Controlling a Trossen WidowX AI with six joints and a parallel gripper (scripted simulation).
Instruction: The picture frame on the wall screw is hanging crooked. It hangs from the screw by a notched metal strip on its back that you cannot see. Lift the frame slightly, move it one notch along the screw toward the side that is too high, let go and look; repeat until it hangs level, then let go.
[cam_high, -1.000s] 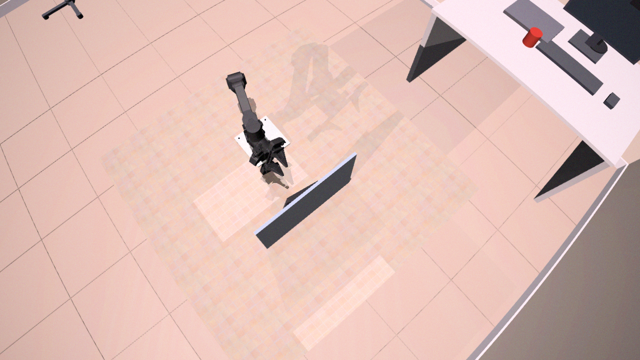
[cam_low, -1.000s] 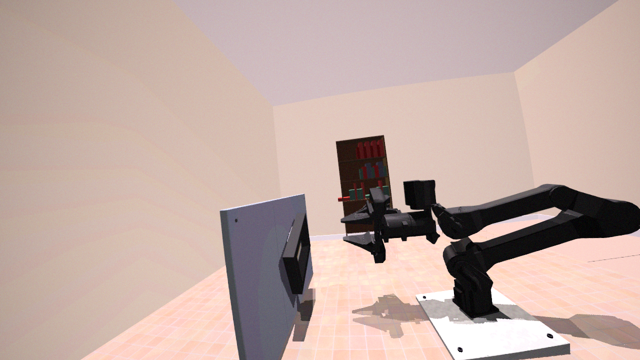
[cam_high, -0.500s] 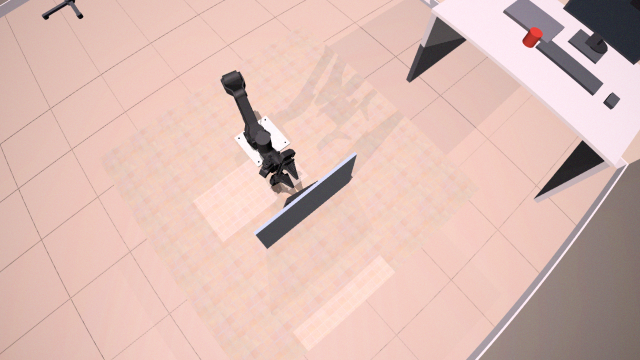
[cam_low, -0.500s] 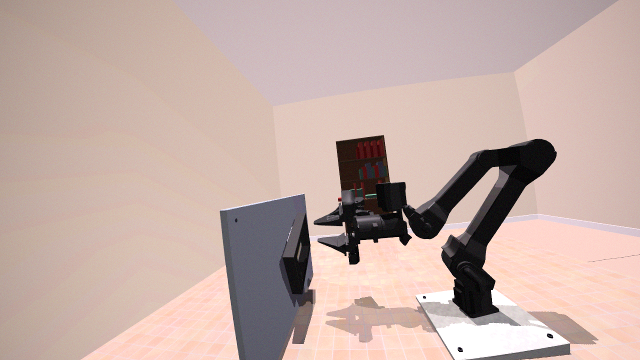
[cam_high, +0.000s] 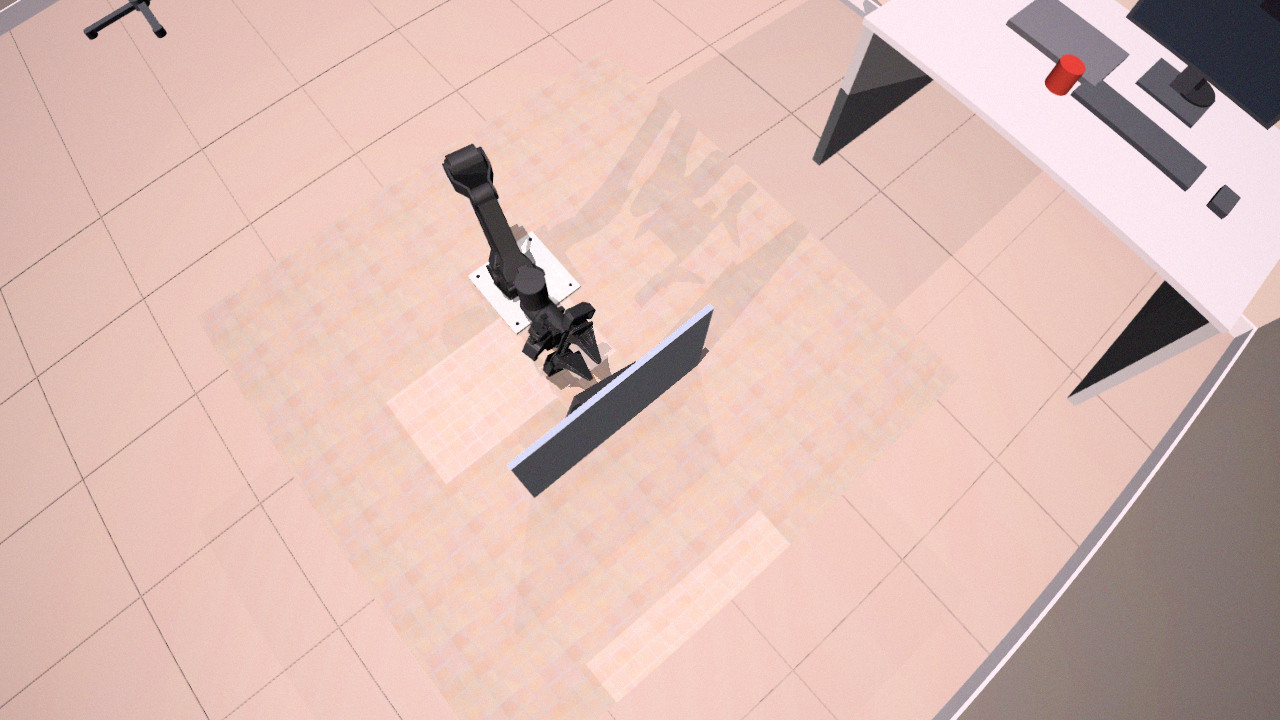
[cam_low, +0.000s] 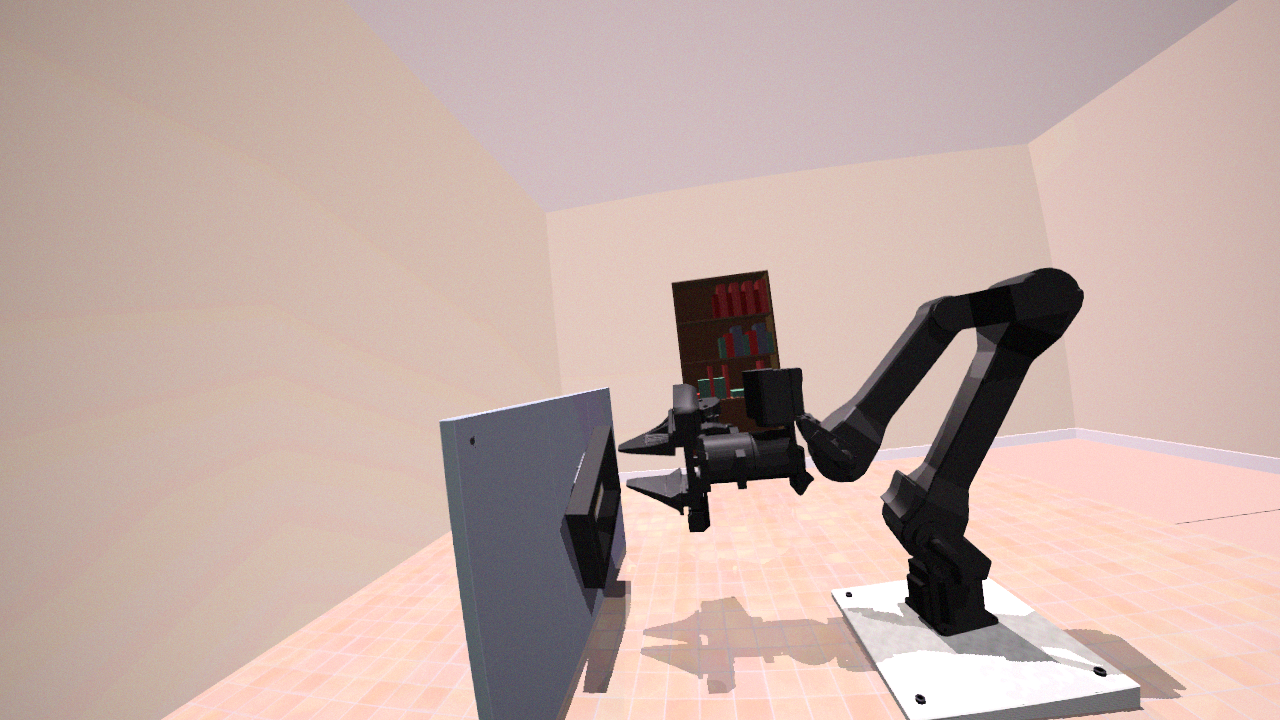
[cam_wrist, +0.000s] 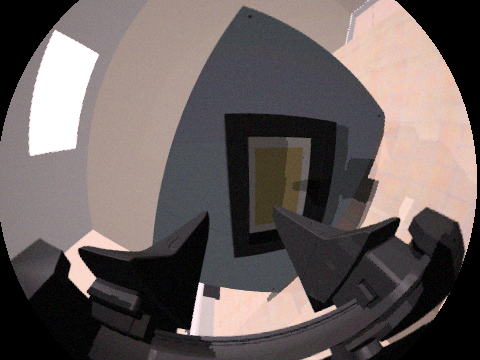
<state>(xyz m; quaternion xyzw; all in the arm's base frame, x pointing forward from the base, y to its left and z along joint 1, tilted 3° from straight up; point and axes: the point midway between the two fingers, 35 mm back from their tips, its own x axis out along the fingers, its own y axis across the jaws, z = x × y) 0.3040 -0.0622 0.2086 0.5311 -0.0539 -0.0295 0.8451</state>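
The picture frame lies 50 mm below my gripper tip, 50 mm ahead of it and 30 mm to the right of it. From my gripper tip the other things lie so: wall panel: 60 mm below, 60 mm ahead, 10 mm to the right.
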